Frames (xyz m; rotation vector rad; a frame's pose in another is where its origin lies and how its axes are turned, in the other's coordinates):
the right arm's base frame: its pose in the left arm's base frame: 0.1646 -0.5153 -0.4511 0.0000 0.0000 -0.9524
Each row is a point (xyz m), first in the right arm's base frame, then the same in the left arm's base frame.
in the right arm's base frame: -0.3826 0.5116 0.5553
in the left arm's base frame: 0.3597 0.0930 0.1042
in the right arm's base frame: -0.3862 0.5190 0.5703
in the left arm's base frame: 0.3636 0.1003 0.1192
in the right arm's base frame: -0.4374 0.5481 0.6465
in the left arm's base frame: 0.3576 0.1588 0.1954
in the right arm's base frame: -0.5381 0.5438 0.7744
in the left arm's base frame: 0.2957 0.2384 0.3233
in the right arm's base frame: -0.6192 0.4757 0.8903
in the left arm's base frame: 0.1932 0.2650 0.4392
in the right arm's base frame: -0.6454 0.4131 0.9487
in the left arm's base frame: 0.1270 0.2501 0.4976
